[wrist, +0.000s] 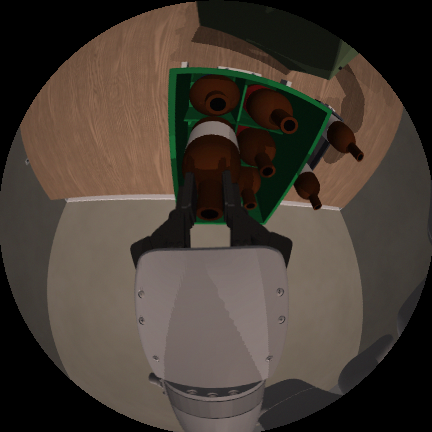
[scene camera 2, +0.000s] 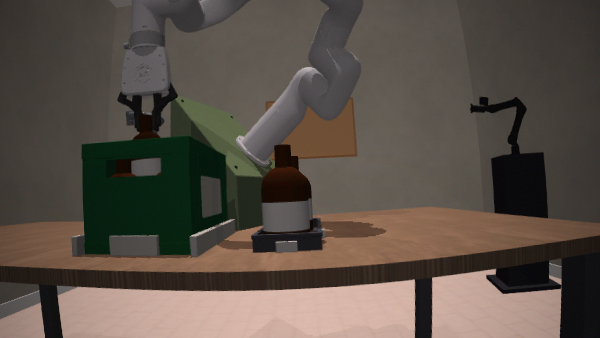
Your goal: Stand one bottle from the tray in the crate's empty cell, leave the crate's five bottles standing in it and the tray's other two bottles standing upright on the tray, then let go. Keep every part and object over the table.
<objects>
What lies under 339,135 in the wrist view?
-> A bottle.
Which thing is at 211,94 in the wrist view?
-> A bottle.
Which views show the bottle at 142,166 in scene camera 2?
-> The wrist view and scene camera 2: all of them.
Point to a bottle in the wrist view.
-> At 306,184
</objects>
